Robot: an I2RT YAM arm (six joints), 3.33 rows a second.
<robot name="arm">
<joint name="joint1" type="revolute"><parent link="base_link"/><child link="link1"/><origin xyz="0.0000 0.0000 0.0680" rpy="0.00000 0.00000 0.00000"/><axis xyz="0 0 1"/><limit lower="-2.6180" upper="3.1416"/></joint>
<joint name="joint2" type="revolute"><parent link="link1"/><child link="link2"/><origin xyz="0.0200 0.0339 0.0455" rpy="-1.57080 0.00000 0.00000"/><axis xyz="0 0 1"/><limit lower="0.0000" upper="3.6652"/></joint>
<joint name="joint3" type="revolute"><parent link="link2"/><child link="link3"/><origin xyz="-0.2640 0.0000 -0.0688" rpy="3.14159 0.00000 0.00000"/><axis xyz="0 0 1"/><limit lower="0.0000" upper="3.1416"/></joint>
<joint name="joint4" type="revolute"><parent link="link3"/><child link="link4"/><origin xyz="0.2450 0.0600 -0.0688" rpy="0.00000 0.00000 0.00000"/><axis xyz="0 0 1"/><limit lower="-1.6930" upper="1.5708"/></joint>
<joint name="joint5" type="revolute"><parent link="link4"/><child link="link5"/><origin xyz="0.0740 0.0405 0.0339" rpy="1.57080 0.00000 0.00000"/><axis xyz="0 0 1"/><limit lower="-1.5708" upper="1.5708"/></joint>
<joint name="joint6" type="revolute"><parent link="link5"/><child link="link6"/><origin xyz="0.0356 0.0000 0.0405" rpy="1.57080 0.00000 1.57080"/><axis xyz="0 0 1"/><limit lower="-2.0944" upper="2.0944"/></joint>
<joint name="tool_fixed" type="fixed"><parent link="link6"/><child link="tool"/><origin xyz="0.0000 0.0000 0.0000" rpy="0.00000 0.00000 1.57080"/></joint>
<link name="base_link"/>
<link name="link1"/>
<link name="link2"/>
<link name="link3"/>
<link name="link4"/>
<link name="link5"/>
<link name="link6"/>
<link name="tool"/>
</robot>
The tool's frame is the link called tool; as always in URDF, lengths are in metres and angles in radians.
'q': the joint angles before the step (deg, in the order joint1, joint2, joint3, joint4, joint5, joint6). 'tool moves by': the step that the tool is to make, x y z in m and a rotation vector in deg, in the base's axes. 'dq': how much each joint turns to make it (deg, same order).
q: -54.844, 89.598, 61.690, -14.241, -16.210, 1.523
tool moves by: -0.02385, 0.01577, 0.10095, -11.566, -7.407, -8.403
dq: -1.213, -10.891, 8.311, -4.590, 6.155, 3.824
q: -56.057, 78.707, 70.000, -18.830, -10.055, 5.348
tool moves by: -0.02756, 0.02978, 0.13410, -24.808, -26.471, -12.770
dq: 0.154, -7.395, 10.395, 18.558, 11.282, 9.909
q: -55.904, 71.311, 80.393, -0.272, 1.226, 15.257
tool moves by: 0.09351, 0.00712, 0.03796, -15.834, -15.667, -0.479
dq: 15.783, 14.833, 10.971, 27.054, 15.333, -4.623
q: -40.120, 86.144, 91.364, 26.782, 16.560, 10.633
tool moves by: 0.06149, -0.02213, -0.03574, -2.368, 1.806, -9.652
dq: 4.124, 12.479, 3.463, 13.075, 9.779, -10.927
